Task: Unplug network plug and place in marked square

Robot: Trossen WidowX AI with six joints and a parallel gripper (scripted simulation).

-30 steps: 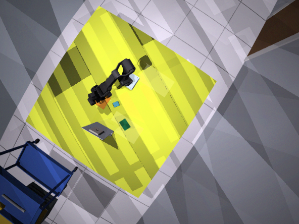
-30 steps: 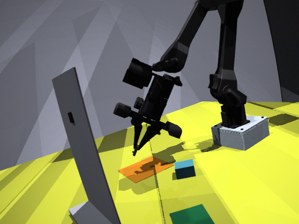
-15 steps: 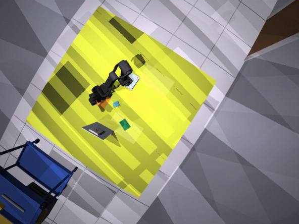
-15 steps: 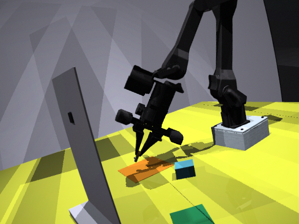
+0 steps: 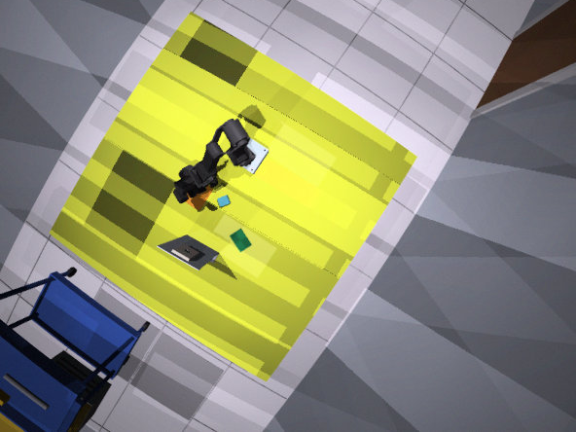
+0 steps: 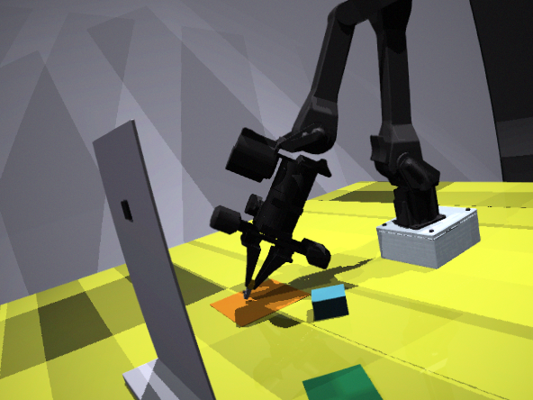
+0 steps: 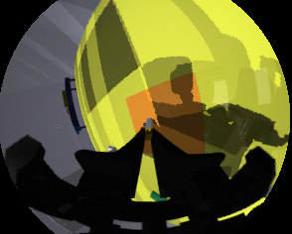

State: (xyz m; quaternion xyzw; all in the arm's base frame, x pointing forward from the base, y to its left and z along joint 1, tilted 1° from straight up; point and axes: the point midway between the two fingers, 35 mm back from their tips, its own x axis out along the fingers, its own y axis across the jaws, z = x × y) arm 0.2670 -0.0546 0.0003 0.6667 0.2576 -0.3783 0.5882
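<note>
The orange marked square lies 1 cm behind my gripper tip and 2 cm below it. The rest, counted from my gripper tip: flat green patch 30 cm to the left, 2 cm below; grey upright panel 14 cm ahead, 19 cm to the left, 11 cm above; network plug right at my gripper tip.
</note>
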